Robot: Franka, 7 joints.
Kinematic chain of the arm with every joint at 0, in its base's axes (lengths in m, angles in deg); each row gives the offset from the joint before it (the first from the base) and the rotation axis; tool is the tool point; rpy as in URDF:
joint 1: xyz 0 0 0.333 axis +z
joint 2: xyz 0 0 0 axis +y
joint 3: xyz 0 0 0.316 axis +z
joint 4: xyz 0.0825 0 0 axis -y
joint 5: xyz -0.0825 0 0.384 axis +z
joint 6: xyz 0 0 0 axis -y
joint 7: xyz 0.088 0 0 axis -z
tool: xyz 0 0 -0.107 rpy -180 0 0
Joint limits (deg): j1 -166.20..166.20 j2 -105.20..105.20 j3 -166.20..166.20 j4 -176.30..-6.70 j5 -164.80..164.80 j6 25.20..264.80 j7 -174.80..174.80
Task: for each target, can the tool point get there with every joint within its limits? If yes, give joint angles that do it. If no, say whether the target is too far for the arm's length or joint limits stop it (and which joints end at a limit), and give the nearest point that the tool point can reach.
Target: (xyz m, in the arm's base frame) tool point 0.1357 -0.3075 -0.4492
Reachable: no: joint limits stop it (at a limit: joint 2) | nearest point 0.1326 -0.3005 -0.3588 | short by 0.091 m
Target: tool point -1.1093 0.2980 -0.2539
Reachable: no: too far | nearest point -0.7378 0.1982 -0.0573 | short by 0.432 m
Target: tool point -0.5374 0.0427 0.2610
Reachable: yes | joints -136.75 23.50 -39.91 -130.43 -111.01 105.23 -139.88
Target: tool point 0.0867 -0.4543 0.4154
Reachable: yes | joints -26.44 -5.55 -51.64 -120.38 -1.91 85.49 30.01
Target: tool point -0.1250 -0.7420 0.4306
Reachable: yes | joints 45.63 -81.66 -105.21 -53.95 77.42 78.55 56.42
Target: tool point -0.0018 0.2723 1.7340
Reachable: no: too far | nearest point -0.0011 0.1637 1.1751 | short by 0.569 m
